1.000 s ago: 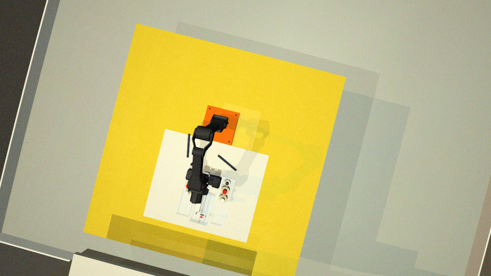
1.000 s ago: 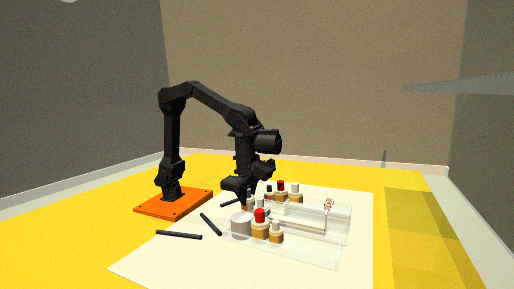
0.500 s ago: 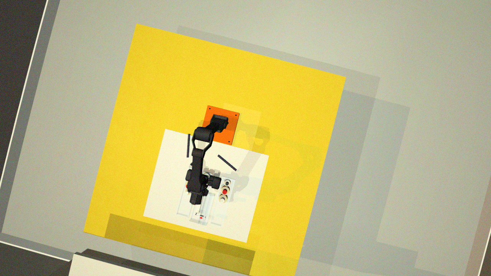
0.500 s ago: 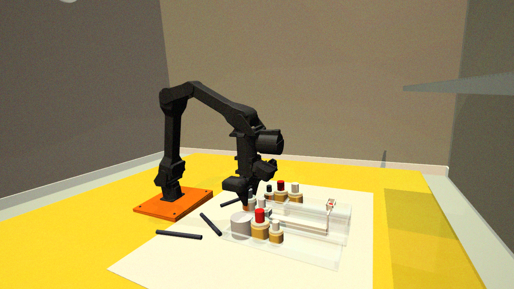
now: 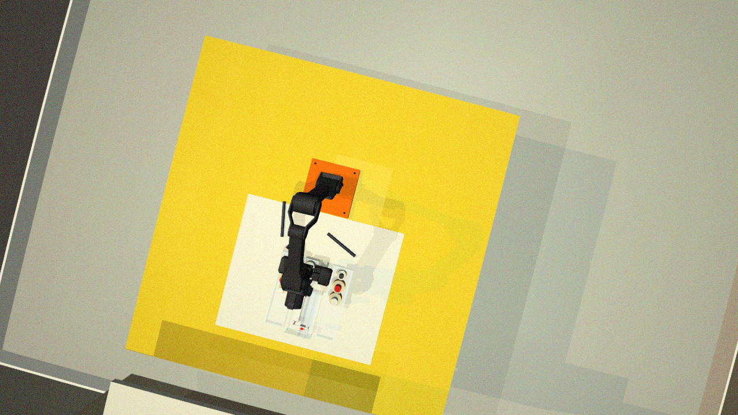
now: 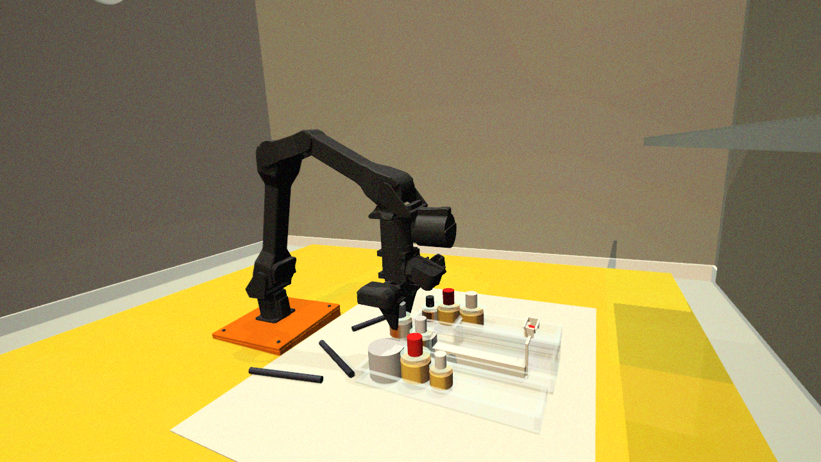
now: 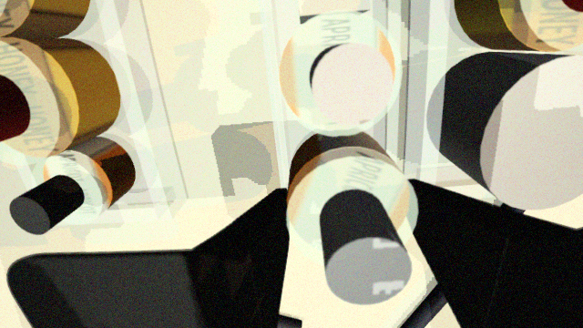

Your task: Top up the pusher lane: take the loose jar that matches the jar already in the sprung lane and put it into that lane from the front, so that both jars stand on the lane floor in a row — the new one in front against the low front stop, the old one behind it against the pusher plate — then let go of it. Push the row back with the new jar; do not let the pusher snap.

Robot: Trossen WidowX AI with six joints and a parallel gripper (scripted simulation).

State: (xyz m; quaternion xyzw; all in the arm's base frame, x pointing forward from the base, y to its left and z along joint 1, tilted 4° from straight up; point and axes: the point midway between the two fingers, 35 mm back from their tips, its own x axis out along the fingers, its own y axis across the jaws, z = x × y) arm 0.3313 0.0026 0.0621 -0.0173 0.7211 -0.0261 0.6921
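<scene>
The grey cylinder is 10 mm ahead of my gripper tip, 80 mm to the right of it and 30 mm below it. From my gripper tip the other things lie so: pusher plate 150 mm ahead, 30 mm to the left, 10 mm below; then sprung lane 160 mm ahead, 20 mm to the left, 40 mm below.
</scene>
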